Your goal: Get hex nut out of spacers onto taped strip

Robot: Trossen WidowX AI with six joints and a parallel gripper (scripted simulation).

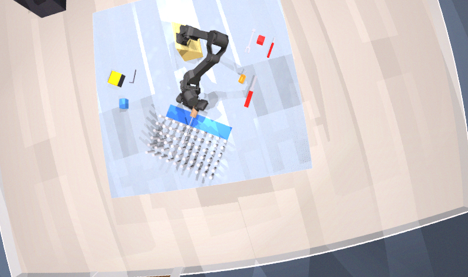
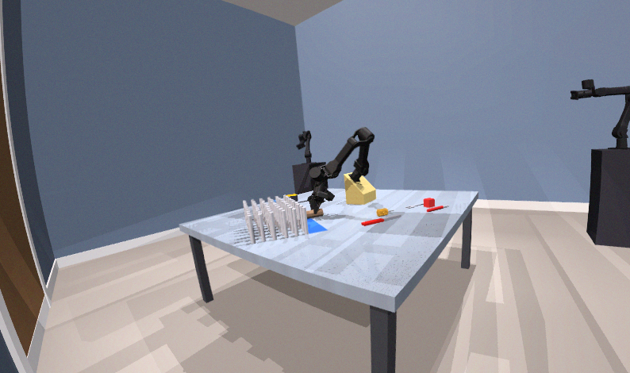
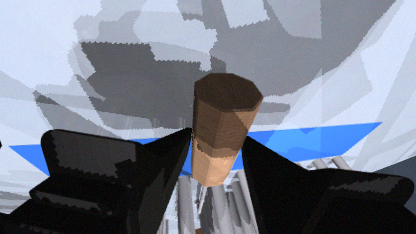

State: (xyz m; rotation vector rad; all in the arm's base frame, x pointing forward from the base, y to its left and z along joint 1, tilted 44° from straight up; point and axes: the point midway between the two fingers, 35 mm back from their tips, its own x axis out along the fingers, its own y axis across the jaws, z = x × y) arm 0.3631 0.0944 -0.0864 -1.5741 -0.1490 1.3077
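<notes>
My gripper tip is 70 mm short of the blue taped strip and 20 mm above it. Round my gripper tip: wooden-handled tool: 90 mm ahead, 50 mm to the right; then orange stub tool: 310 mm to the left, 160 mm behind; then blue cube: 450 mm to the right, 110 mm behind.
</notes>
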